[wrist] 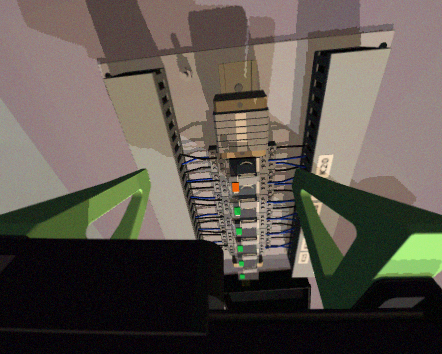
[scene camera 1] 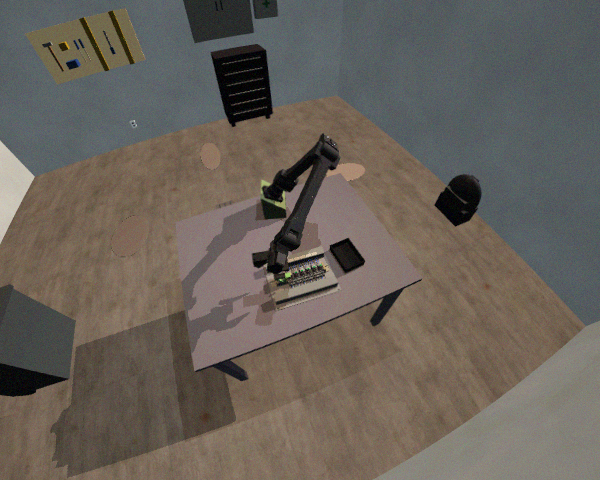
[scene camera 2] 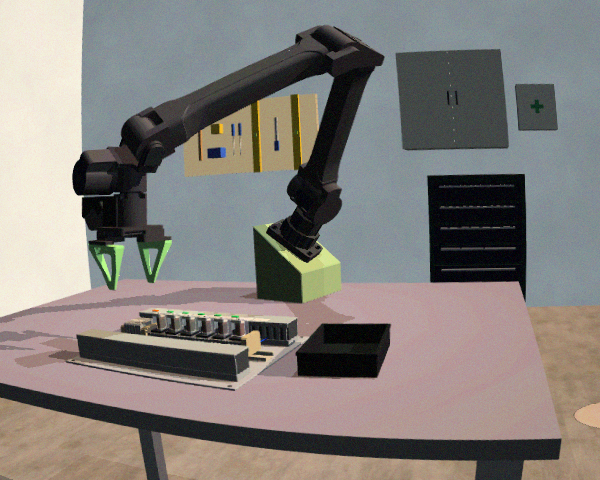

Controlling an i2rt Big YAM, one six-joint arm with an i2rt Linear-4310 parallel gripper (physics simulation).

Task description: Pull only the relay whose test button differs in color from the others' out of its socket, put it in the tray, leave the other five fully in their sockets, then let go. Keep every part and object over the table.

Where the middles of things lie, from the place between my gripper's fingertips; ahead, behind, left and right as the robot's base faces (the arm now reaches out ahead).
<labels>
Now: hand 2 cm past the panel plate (scene camera 2: 256,367), 9 cm to the right of it and 11 cm above it.
</labels>
